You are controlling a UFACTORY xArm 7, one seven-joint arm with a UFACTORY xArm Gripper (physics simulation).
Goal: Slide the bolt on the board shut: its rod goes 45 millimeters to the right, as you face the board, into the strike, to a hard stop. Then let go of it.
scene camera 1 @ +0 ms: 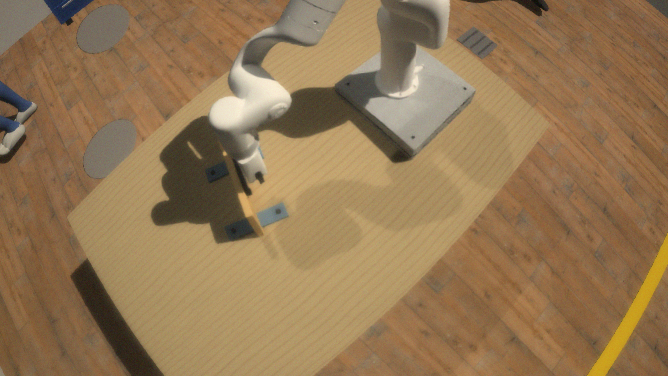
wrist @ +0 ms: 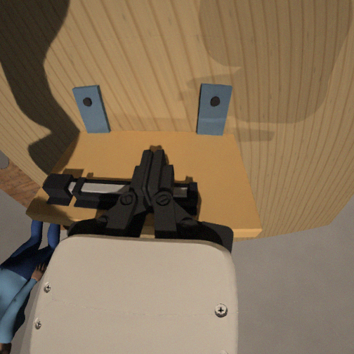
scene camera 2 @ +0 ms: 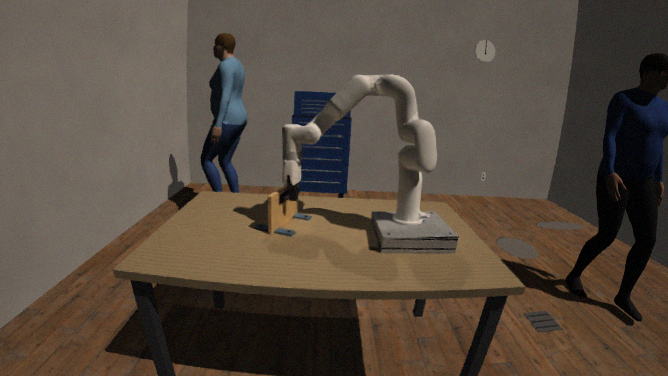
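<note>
The upright orange board stands on the table. The bolt's black housing runs along its face in the wrist view. The silver rod lies in the housing, and bare rod shows in the small gap beside the black strike block at the image's left, reaching that block. How deep it sits in the strike cannot be seen. More rod shows to the right of the fingers. My gripper is shut and empty, in front of the bolt's middle. The bolt's knob does not show; the fingers cover that stretch.
Blue foot brackets hold the board's base on both sides. The arm's grey base plate stands on the same table. A person in light blue stands beyond the table, another in dark blue at the right.
</note>
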